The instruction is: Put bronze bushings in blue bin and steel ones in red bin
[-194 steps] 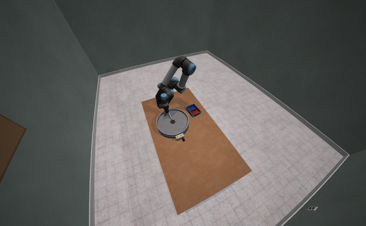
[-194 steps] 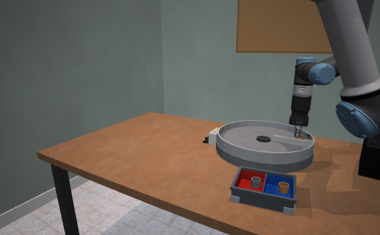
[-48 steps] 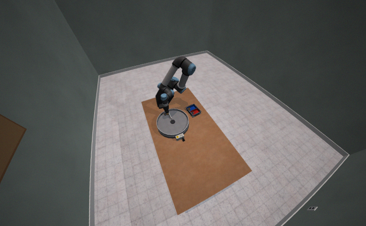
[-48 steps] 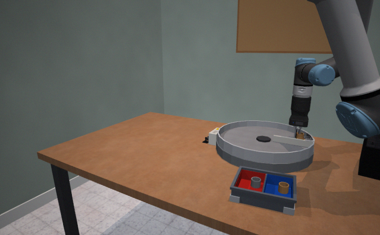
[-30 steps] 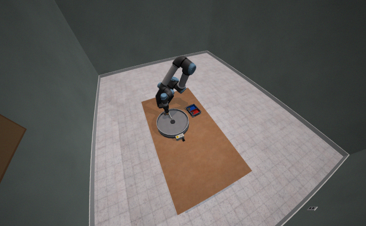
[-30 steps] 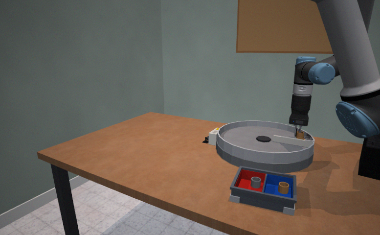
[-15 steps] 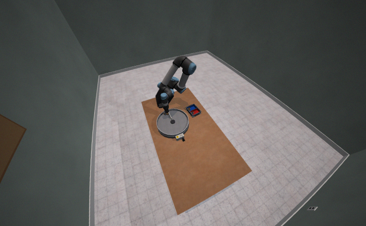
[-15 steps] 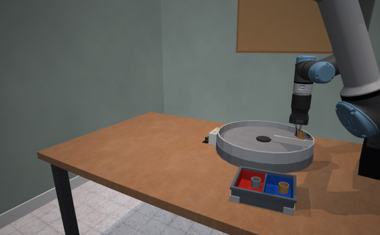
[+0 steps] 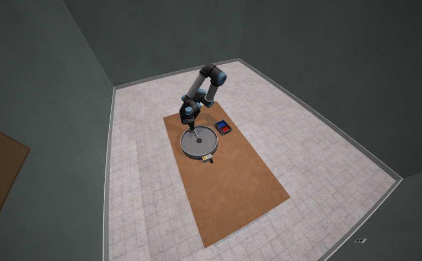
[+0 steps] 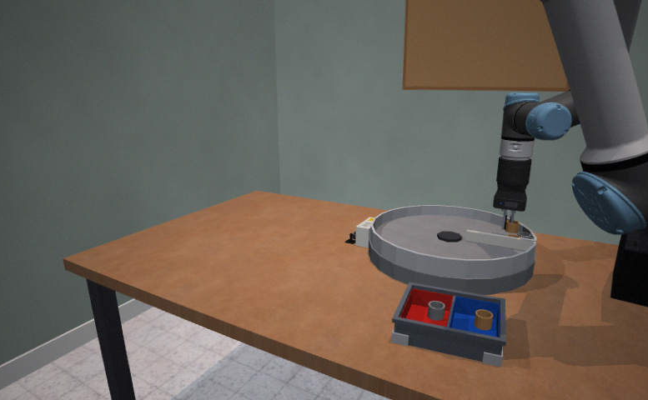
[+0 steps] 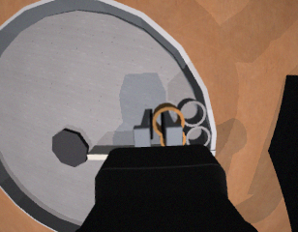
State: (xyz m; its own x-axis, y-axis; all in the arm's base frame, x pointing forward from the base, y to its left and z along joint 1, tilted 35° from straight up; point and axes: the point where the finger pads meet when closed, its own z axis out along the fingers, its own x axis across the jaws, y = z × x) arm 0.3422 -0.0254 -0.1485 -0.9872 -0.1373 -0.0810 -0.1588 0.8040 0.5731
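My gripper is now 410 mm to the right of the bin, 80 mm above it and 10 mm past it. From my hand the other things lie so: grey turntable (130 mm ahead, 70 mm to the left, 50 mm below).
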